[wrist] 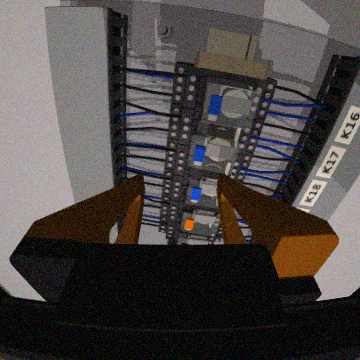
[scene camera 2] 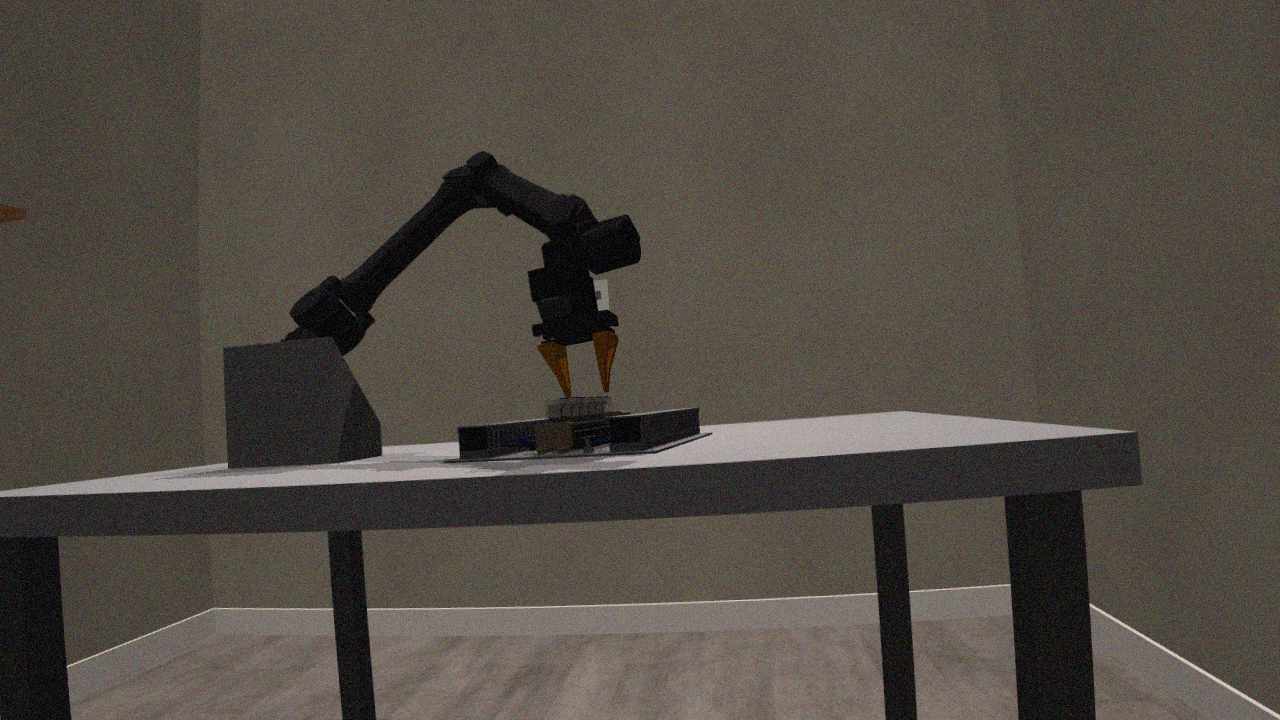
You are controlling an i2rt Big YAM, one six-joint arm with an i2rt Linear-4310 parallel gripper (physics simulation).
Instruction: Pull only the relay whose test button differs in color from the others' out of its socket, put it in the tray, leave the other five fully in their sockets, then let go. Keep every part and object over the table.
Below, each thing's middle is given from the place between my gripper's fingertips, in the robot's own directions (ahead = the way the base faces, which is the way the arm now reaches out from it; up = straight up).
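With the beige end block (wrist: 208,60) as my reference, my hand is 60 mm to the left of it, 40 mm past it and 40 mm above it. The panel (scene camera 2: 602,450) is 60 mm to the left of my hand and 70 mm below it.
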